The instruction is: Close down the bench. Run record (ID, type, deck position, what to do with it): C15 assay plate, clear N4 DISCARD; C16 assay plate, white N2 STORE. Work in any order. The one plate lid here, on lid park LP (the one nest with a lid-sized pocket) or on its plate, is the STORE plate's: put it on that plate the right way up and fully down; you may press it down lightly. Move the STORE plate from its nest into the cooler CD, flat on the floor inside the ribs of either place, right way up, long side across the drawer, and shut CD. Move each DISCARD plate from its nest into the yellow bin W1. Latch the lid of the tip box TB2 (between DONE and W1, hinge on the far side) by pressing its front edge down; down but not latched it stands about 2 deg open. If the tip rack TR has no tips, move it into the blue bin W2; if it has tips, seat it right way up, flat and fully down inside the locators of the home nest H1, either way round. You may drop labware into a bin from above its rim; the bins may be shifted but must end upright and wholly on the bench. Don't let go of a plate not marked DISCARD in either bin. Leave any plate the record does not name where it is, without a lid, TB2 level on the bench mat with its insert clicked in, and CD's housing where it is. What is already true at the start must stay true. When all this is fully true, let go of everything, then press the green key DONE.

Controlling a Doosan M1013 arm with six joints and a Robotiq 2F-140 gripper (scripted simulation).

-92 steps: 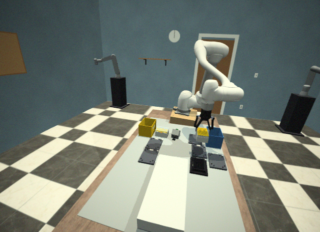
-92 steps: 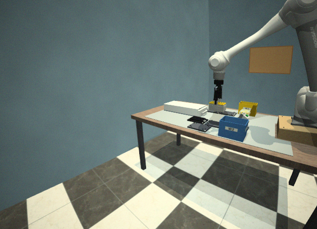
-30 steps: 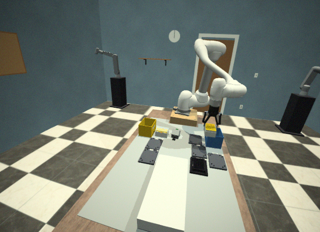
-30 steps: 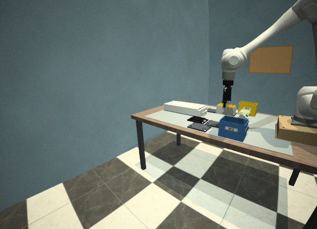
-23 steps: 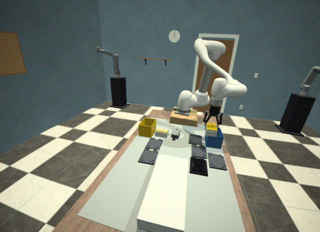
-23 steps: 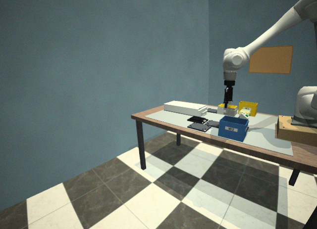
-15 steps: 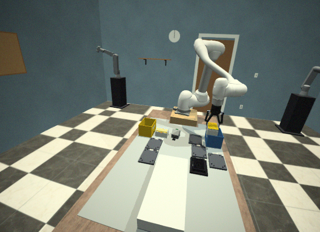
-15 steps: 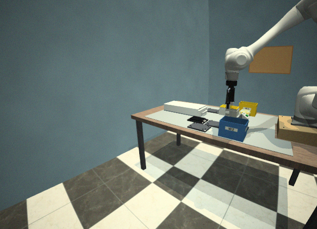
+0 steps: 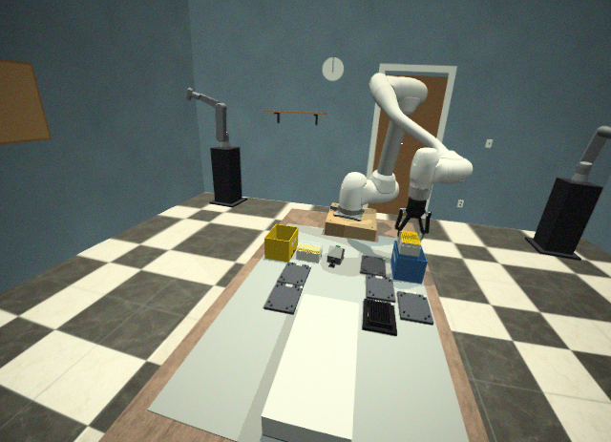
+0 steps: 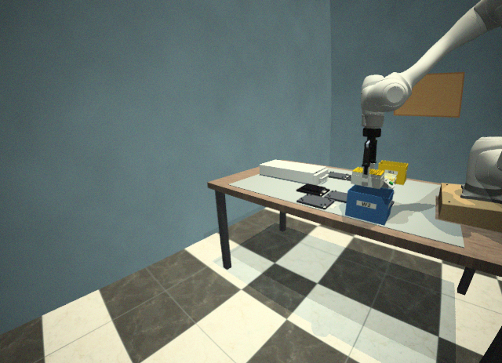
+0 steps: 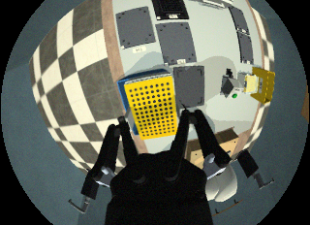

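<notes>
Now: the done key block 10 mm behind my hand, 330 mm to the right of it and 130 mm below it. From my hand the other things lie so: black plate: 340 mm ahead, 90 mm to the right, 170 mm below; blue bin W2: 30 mm behind, 20 mm to the left, 150 mm below; yellow-topped tip rack: 10 mm behind, 10 mm to the right, 10 mm below.
</notes>
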